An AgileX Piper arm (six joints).
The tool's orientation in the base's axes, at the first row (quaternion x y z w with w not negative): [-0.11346, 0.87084, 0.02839, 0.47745]
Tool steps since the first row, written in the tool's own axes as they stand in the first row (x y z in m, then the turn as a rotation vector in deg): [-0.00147, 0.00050, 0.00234, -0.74, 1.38, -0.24]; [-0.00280, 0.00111, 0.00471, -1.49, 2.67, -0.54]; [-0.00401, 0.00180, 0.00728, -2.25, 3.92, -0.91]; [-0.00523, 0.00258, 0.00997, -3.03, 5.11, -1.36]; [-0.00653, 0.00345, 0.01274, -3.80, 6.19, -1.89]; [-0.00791, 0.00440, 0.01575, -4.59, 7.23, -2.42]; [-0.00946, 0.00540, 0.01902, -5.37, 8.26, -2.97]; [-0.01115, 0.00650, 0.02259, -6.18, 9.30, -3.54]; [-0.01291, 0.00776, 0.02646, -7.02, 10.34, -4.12]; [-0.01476, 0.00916, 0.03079, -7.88, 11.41, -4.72]
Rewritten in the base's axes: [0.00258, 0.00111, -0.00007, -0.12, 1.43, 0.67]; [0.00509, 0.00230, -0.00027, -0.27, 2.77, 1.38]; [0.00768, 0.00358, -0.00069, -0.47, 4.05, 2.15]; [0.01036, 0.00497, -0.00118, -0.70, 5.27, 2.98]; [0.01312, 0.00648, -0.00164, -0.98, 6.37, 3.85]; [0.01611, 0.00811, -0.00217, -1.24, 7.43, 4.73]; [0.01938, 0.00987, -0.00271, -1.52, 8.48, 5.62]; [0.02296, 0.01179, -0.00329, -1.81, 9.54, 6.55]; [0.02678, 0.01392, -0.00399, -2.08, 10.60, 7.51]; [0.03100, 0.01628, -0.00487, -2.37, 11.70, 8.49]
